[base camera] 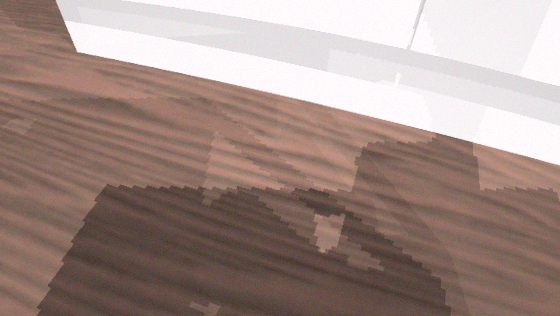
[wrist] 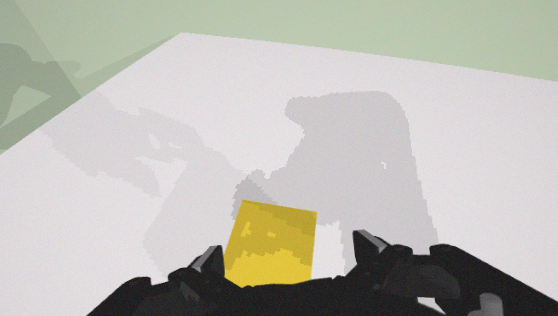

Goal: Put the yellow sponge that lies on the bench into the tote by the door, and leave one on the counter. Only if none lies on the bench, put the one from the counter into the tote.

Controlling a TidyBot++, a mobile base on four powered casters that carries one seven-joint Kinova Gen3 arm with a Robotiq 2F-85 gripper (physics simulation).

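Frame: origin at the arm's base, x ahead, y left, z up, level; metres.
Where they show: gripper, fingertip midpoint: (wrist: 288,253).
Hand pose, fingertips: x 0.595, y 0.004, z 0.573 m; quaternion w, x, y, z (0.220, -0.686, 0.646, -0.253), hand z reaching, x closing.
After its pixels a point has its place.
A yellow sponge (wrist: 272,246) @[x 0.605, y 0.015, z 0.559 m] lies on a white top (wrist: 240,90) @[x 0.887, y 0.062, z 0.514 m] in the wrist view, at the lower middle. Its near end is hidden behind the dark gripper body. My gripper (wrist: 288,253) @[x 0.595, y 0.004, z 0.573 m] is open, with nothing between its fingers. In the wrist view the sponge shows between the two fingertips, closer to the left one, with a gap to the right one. How high the fingers are above it is hard to tell. Whether this white top is the bench or the counter does not show. The tote does not show in either view.
A white furniture front (base camera: 240,65) @[x 0.562, y 0.059, z -0.356 m] with a thin vertical handle or gap crosses the upper part of the base view, close ahead. Brown wood-grain floor (base camera: 150,160) @[x 0.394, y 0.172, z -0.396 m] with dark shadows lies before it. A green surface (wrist: 350,20) @[x 1.082, y -0.166, z 0.560 m] lies beyond the white top's far and left edges.
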